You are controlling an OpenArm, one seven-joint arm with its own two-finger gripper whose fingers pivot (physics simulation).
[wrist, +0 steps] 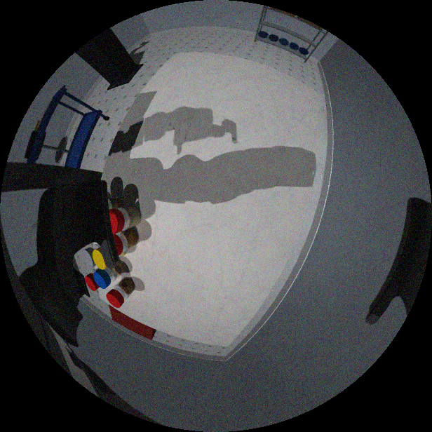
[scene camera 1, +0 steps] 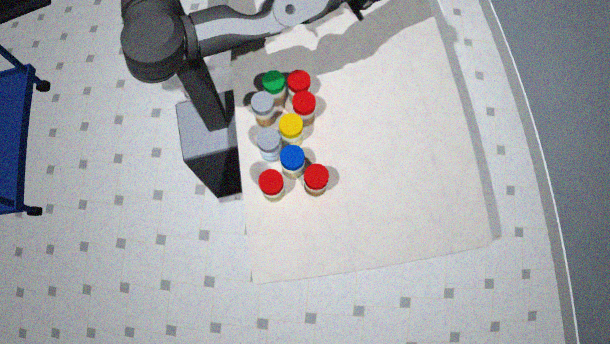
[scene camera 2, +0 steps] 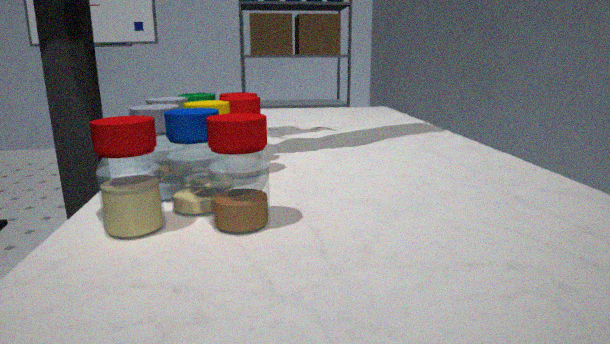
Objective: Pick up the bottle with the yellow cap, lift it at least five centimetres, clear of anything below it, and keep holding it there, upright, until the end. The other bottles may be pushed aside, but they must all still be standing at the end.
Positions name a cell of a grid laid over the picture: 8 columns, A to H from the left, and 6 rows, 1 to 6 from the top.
Observation:
In view: my gripper (wrist: E4), a blue-capped bottle (scene camera 2: C3), a grey-capped bottle (scene camera 2: C3), a red-capped bottle (scene camera 2: D4) and a grey-capped bottle (scene camera 1: D2).
The blue-capped bottle also shows in scene camera 1 (scene camera 1: D3).

